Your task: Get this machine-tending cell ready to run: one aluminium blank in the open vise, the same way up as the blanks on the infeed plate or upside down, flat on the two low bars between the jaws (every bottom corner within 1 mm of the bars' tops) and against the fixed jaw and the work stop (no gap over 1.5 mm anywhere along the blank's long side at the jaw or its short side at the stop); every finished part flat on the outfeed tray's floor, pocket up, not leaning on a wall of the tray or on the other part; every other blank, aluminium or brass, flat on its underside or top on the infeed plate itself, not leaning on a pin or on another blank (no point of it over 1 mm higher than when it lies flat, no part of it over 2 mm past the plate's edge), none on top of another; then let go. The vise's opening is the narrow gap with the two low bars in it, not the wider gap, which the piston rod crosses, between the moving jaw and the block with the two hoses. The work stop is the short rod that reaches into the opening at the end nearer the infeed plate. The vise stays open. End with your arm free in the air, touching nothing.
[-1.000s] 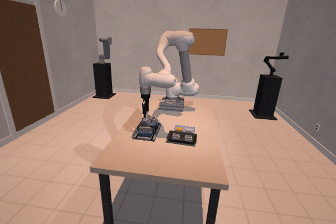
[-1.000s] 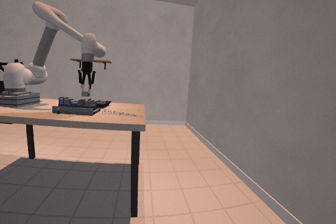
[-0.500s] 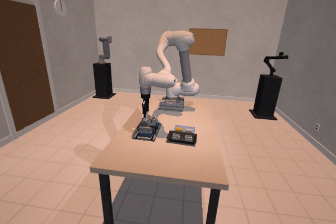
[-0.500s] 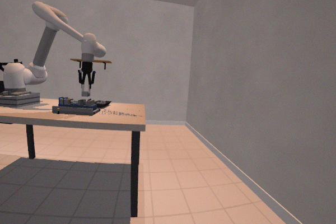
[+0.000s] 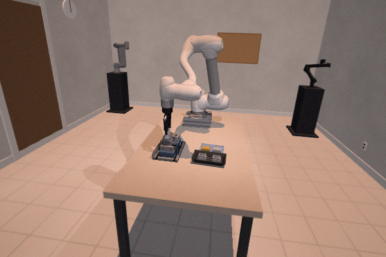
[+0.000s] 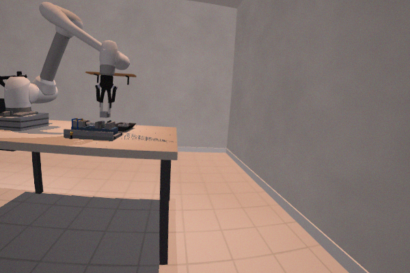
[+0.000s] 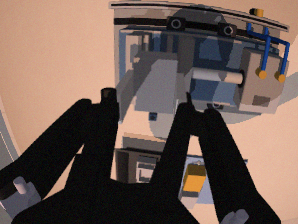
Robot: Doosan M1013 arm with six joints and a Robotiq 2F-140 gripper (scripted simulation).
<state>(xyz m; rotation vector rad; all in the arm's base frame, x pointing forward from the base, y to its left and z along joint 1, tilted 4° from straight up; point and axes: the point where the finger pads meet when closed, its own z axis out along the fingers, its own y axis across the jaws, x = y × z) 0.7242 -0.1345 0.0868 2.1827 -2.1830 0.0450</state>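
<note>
My hand is 40 mm above the grey aluminium blank. From my hand the other things lie so: vise 70 mm behind, 10 mm to the left, 140 mm below; piston rod 80 mm behind, 10 mm to the left, 100 mm below; brass blank 100 mm behind, 280 mm to the left, 160 mm below.
</note>
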